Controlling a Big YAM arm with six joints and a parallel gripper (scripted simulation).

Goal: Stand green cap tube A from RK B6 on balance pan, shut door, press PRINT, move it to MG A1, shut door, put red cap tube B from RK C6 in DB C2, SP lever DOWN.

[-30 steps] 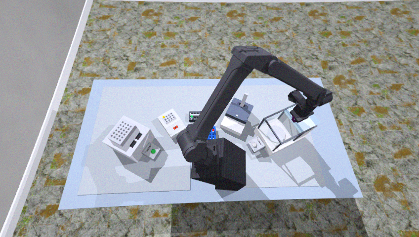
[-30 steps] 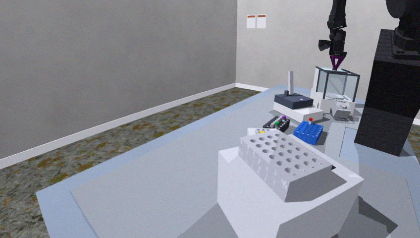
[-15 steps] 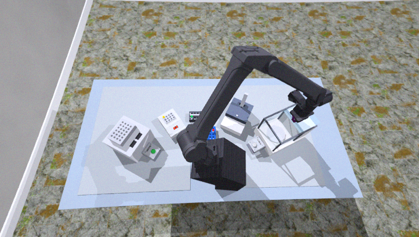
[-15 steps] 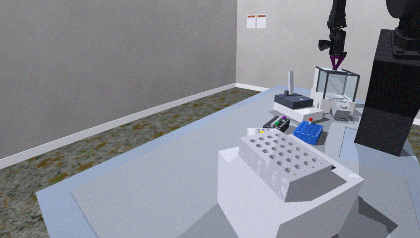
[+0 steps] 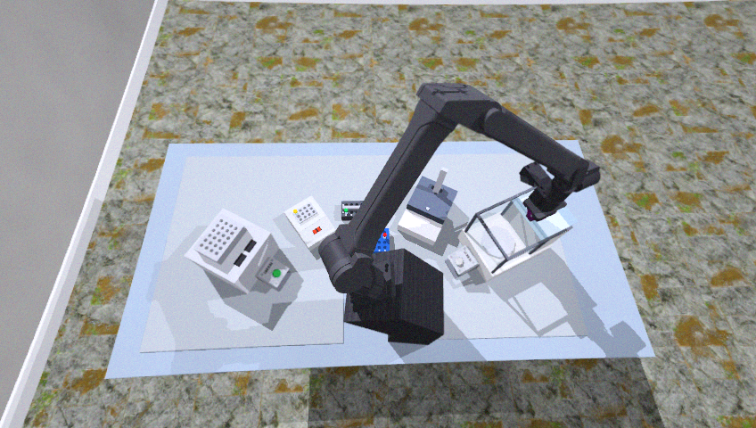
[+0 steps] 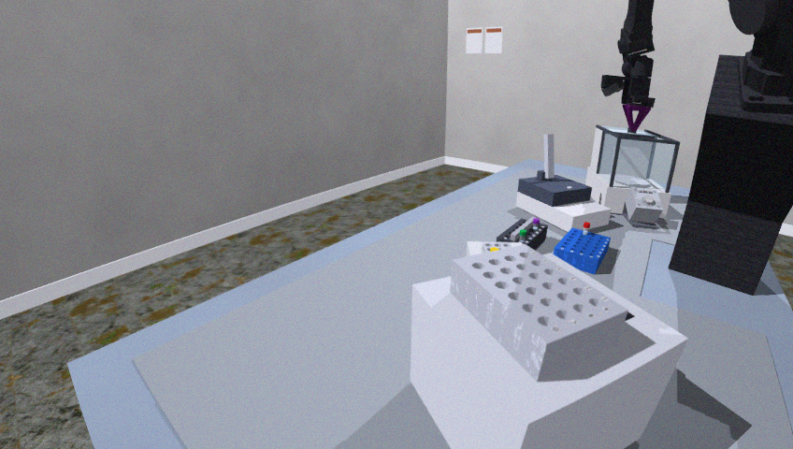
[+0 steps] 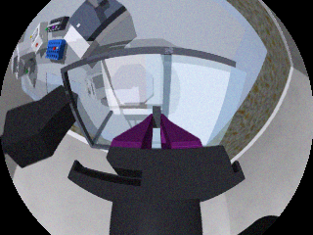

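The round pan is 14 cm below my hand, 6 cm to the left of it and 2 cm behind it. The rest, counted from my hand: balance door 3 cm to the right, 1 cm below, 1 cm ahead; then white print key 19 cm to the left, 15 cm below, 8 cm behind; then SP lever 24 cm to the left, 18 cm ahead, 8 cm below.
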